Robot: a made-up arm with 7 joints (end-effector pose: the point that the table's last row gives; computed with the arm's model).
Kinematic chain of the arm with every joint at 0, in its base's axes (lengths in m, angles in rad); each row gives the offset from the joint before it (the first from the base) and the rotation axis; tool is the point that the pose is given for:
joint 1: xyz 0 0 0.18 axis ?
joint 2: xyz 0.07 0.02 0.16 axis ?
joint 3: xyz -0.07 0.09 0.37 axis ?
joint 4: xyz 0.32 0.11 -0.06 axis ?
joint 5: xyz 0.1 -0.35 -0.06 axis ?
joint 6: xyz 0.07 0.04 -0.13 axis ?
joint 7: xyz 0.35 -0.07 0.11 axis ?
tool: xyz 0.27 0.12 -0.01
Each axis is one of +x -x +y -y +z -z.
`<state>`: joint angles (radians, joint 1 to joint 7).
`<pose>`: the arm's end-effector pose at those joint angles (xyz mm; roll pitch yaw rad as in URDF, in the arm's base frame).
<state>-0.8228 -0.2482 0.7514 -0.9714 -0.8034 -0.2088 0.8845</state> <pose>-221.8 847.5 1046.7 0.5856 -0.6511 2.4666</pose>
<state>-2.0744 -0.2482 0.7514 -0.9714 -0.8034 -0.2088 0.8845</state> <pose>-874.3 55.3 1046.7 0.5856 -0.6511 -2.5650</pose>
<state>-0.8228 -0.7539 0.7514 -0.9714 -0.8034 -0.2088 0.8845</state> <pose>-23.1 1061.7 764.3 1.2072 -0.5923 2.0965</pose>
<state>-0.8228 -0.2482 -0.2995 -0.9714 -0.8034 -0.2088 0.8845</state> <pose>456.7 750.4 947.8 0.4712 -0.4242 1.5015</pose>
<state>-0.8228 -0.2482 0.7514 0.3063 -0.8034 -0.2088 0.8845</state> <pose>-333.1 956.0 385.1 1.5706 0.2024 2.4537</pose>
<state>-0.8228 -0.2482 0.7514 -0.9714 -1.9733 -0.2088 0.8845</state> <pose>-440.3 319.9 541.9 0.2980 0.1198 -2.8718</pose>
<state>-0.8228 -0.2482 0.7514 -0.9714 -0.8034 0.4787 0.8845</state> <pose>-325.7 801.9 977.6 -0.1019 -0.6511 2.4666</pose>
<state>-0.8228 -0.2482 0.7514 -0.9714 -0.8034 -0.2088 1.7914</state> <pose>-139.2 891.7 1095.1 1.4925 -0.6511 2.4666</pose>
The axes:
joint 1: -z
joint 2: -y
joint 3: +z
joint 4: +y
joint 5: -z
joint 6: -x
joint 7: +x

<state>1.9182 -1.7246 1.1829 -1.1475 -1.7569 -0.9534 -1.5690</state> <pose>637.0 -533.7 578.7 -0.2113 -1.2638 -0.2714</pose>
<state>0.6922 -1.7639 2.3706 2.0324 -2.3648 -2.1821 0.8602</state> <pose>659.2 -538.4 639.9 2.5451 -0.6193 -1.0451</pose>
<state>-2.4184 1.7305 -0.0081 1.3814 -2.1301 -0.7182 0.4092</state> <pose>58.9 -673.6 410.3 0.8240 0.1756 -1.7617</pose>
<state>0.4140 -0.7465 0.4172 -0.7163 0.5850 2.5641 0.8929</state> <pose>1216.1 -423.0 -61.1 -1.4295 0.1410 -0.6693</pose>
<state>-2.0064 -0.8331 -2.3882 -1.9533 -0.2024 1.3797 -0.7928</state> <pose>-293.3 641.1 1263.7 1.6269 -0.3174 2.1156</pose>
